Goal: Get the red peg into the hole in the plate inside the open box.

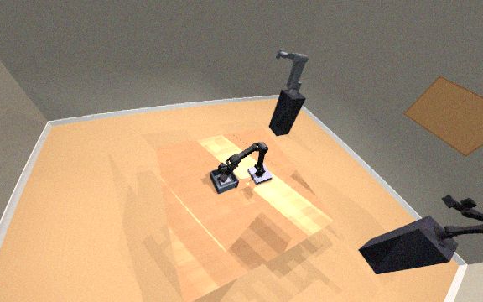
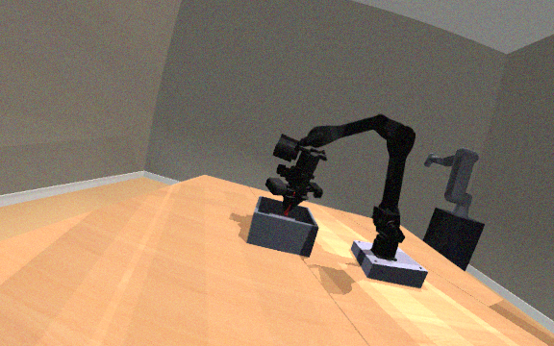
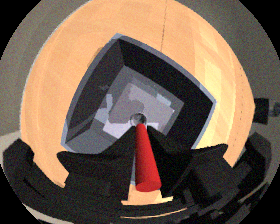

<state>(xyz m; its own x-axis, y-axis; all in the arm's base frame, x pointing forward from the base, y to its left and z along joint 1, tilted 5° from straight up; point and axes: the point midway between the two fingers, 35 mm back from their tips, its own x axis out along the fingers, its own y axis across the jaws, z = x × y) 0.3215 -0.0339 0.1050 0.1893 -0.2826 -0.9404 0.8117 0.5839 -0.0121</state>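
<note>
Right now the red peg is 30 mm above my gripper tip and 10 mm to the left of it. Also, from my gripper tip: grey holed plate (50 mm below); dark box (70 mm below).
</note>
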